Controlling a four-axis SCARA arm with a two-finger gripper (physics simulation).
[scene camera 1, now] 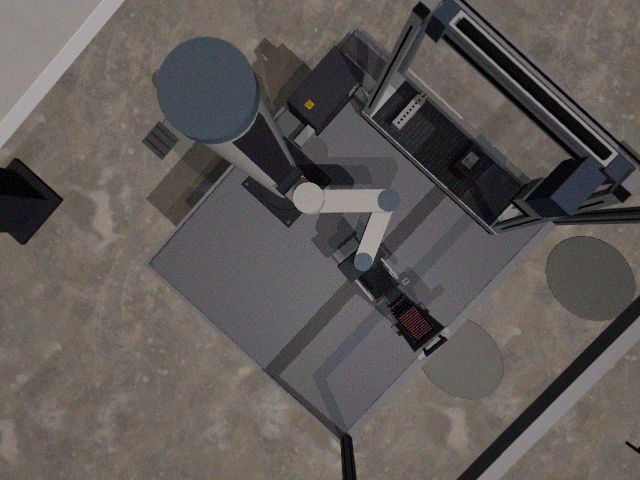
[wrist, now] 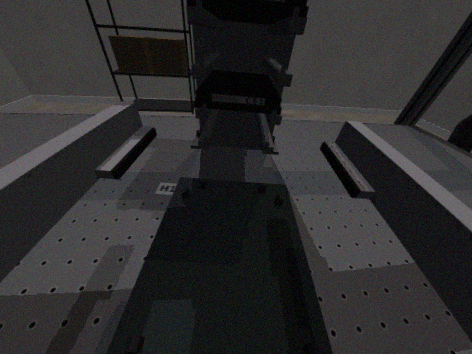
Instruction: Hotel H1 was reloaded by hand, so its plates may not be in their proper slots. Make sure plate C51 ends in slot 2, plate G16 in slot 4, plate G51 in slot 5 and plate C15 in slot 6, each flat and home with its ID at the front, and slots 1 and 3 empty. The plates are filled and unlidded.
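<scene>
Hotel H1 is a dark stack near the bench edge, straight ahead in the wrist view. Its H1 tag lies on the bench. From above, a dark plate with pink wells shows in it; its ID cannot be read. In the wrist view a plate with a pale front label lies in a low slot; the label is too dim to read surely. The other plates cannot be told apart. My gripper is open and empty, outside the hotel's front, its fingers pointing toward it.
A dark flat platform with small pegs lies below and between the fingers. The perforated bench surrounds it. A black box with a yellow label and a large framed unit stand farther back. A shelf with a brown box is behind.
</scene>
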